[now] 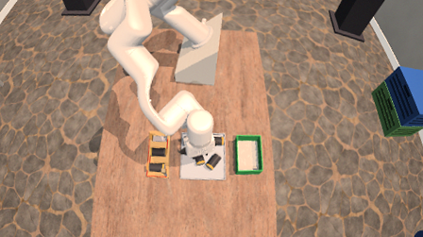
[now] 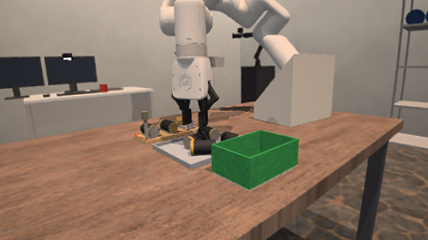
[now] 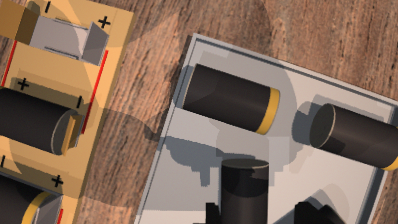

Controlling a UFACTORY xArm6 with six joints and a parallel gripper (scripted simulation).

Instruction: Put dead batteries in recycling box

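Now: the grey tray 8 cm below my hand, 1 cm to the left of it and 1 cm behind it. The rest, counted from my hand: green recycling box 19 cm to the left, 6 cm below, 4 cm behind.
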